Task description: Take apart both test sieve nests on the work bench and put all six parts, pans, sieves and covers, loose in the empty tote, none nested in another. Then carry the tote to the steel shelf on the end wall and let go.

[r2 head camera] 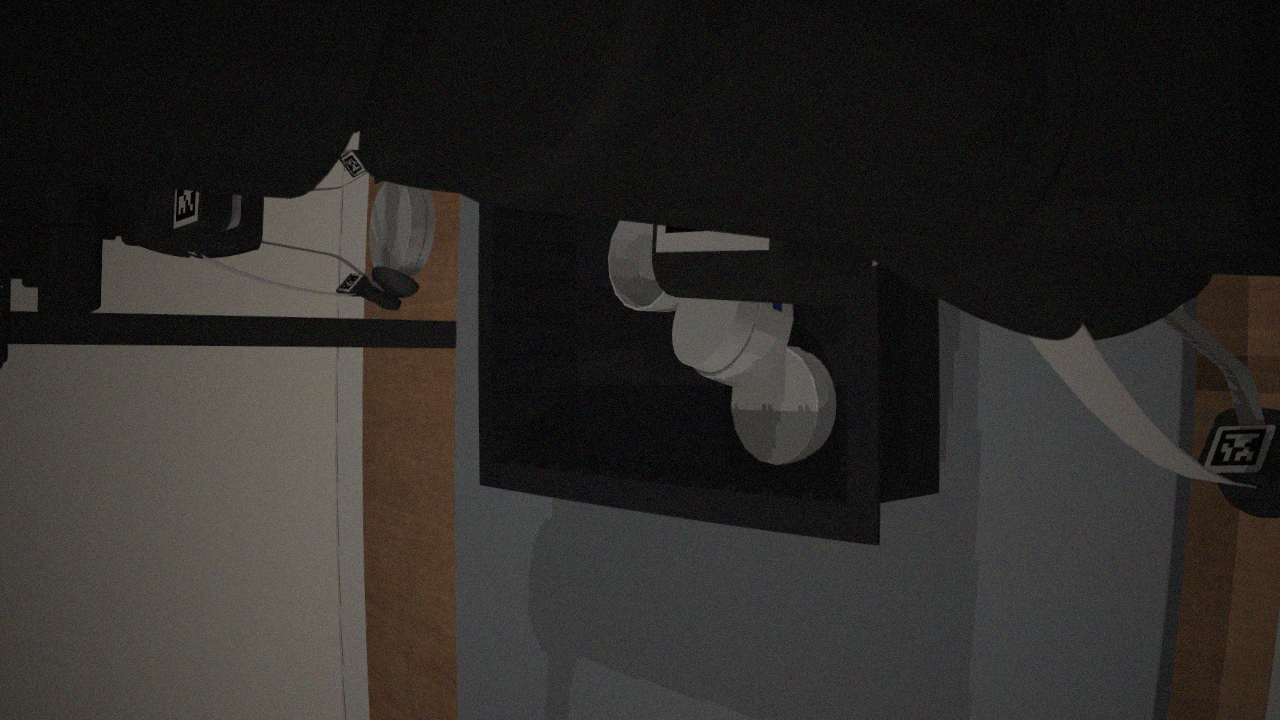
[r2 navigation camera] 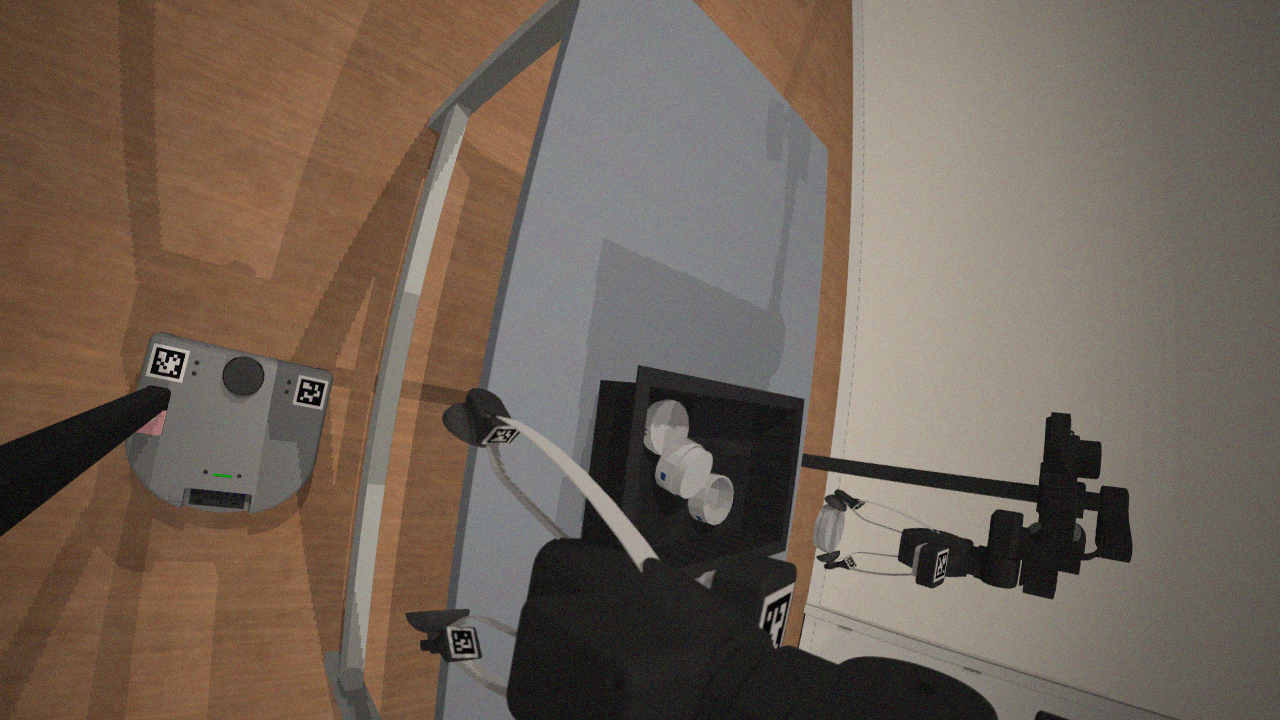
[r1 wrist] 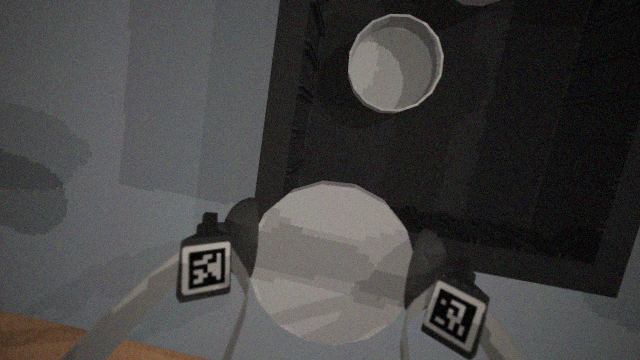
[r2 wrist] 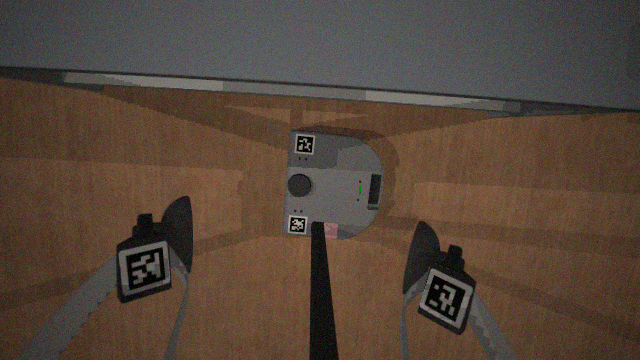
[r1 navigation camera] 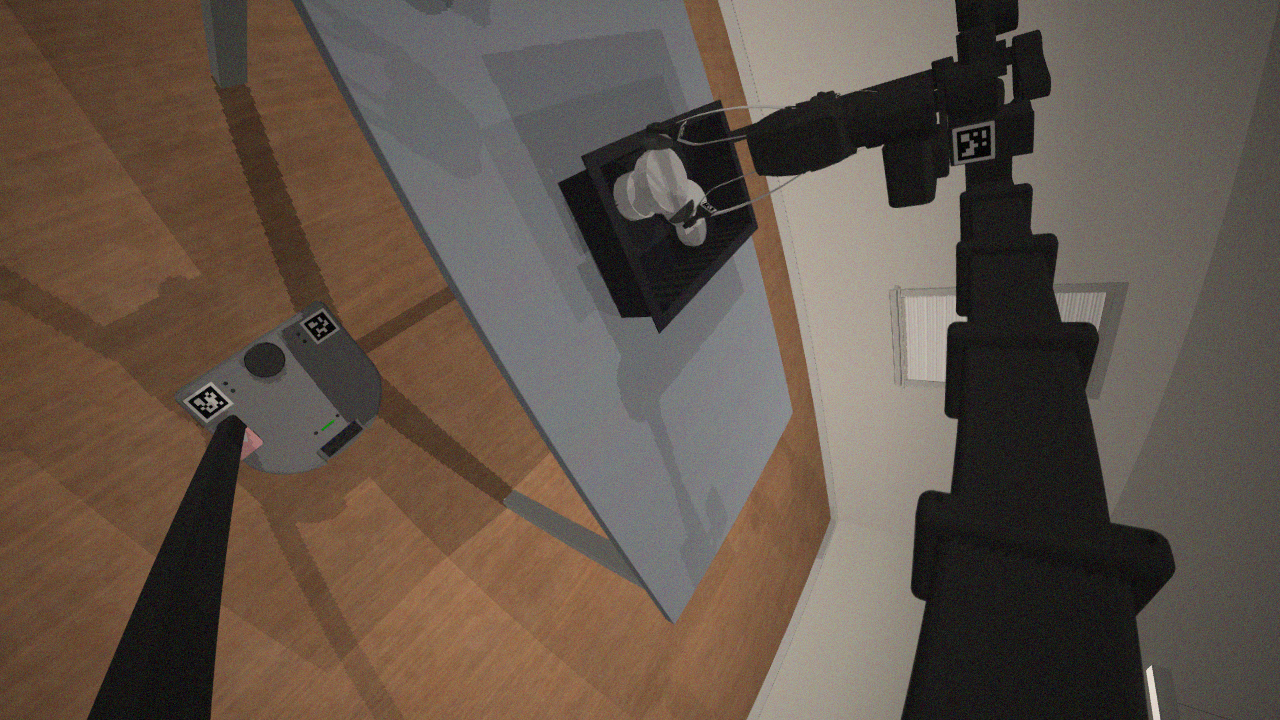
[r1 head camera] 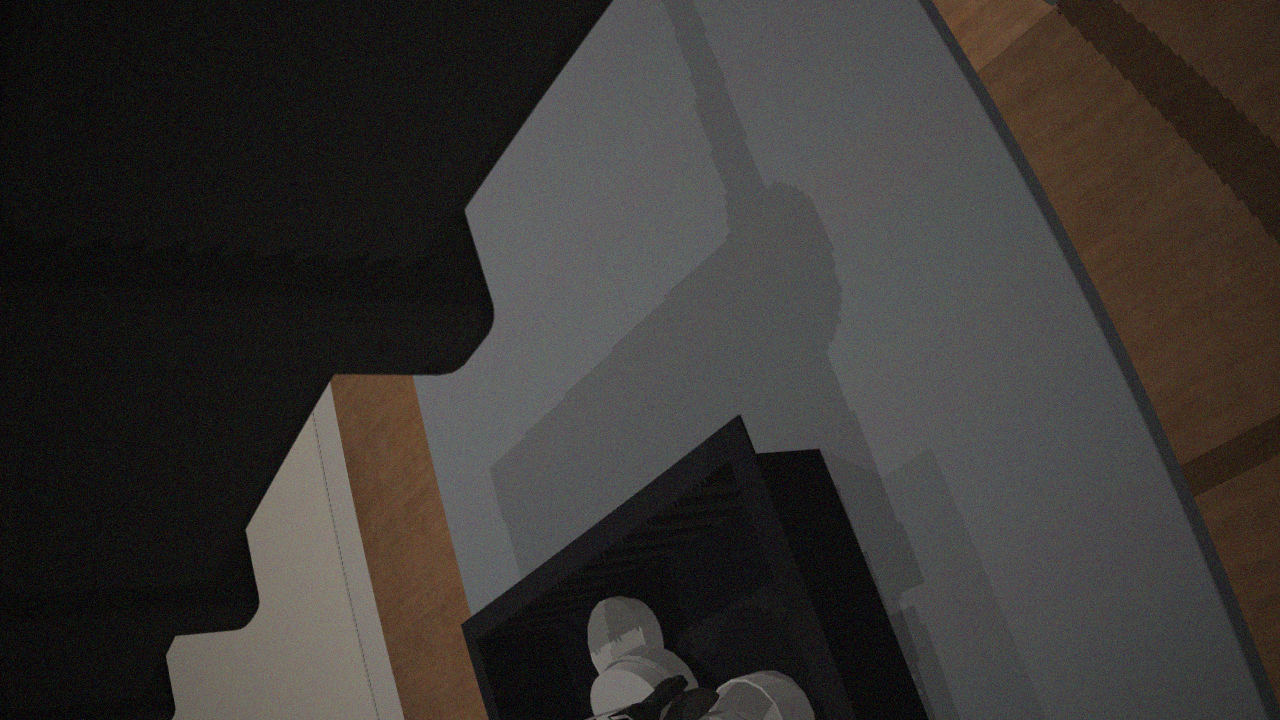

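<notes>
The r1 gripper (r1 navigation camera: 673, 174) (r1 wrist: 332, 250) (r2 navigation camera: 828, 528) is shut on a pale round cover (r1 wrist: 332, 295) (r2 head camera: 402, 223), flat face towards the r1 wrist camera. It holds the cover raised; in the r1 wrist view the cover overlaps a corner of the black tote (r1 head camera: 608, 526) (r1 navigation camera: 595, 250) (r1 wrist: 280, 100) (r2 head camera: 908, 402) (r2 navigation camera: 613, 447). Three pale parts lie in the tote in the r2 navigation view: a round one (r2 navigation camera: 666, 427), one with a blue mark (r2 navigation camera: 685, 467) and an upright-open hollow one (r2 navigation camera: 711, 499). The r2 gripper (r2 navigation camera: 456, 519) (r2 wrist: 299, 245) is open and empty, beyond the bench's edge.
The tote stands on the grey work bench (r1 navigation camera: 581, 402) (r2 navigation camera: 680, 134). The grey robot base (r1 navigation camera: 277, 394) (r2 navigation camera: 232, 438) (r2 wrist: 332, 185) shows on the wooden floor in several views. A dark bar (r2 navigation camera: 921, 477) runs behind the tote. Pale walls are behind; the steel shelf cannot be made out.
</notes>
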